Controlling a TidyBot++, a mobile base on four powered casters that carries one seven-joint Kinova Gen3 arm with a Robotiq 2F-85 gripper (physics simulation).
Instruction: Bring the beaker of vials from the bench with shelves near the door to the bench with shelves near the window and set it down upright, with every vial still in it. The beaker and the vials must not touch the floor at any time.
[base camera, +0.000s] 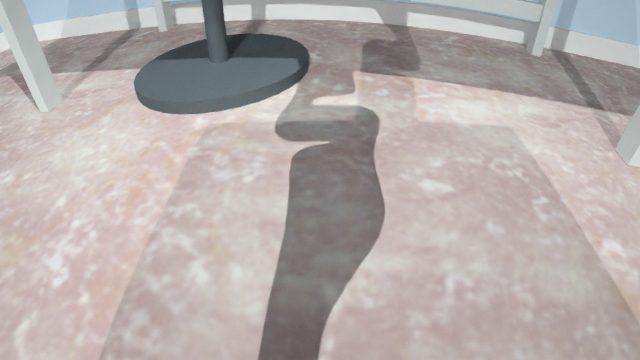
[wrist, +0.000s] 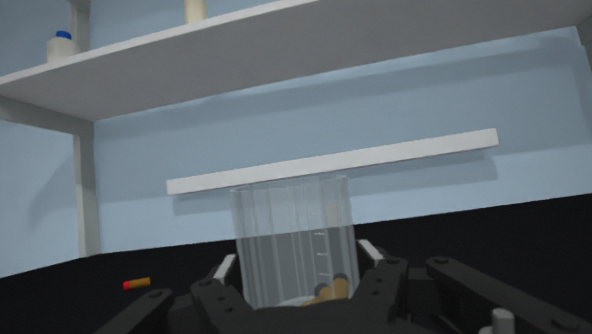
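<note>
The clear beaker (wrist: 295, 235) stands between the fingers of my gripper (wrist: 298, 263), which is shut on it. Amber vials (wrist: 340, 288) with dark caps lie low inside it, partly hidden by the gripper; I cannot count them. An amber vial with a red cap (wrist: 137, 283) lies on its side outside the beaker, on the black bench top (wrist: 165, 265) to the left. The beaker's bottom is hidden, so I cannot tell whether it touches the bench top. Neither beaker nor gripper shows in the base view.
A shelf (wrist: 250, 65) above holds a white bottle with a blue cap (wrist: 62, 50) and a cream container (wrist: 195, 11). A white rail (wrist: 330, 162) is on the wall behind. In the base view, a dark round pedestal base (base camera: 220, 85) stands between pale legs (base camera: 35, 65) (base camera: 631, 140).
</note>
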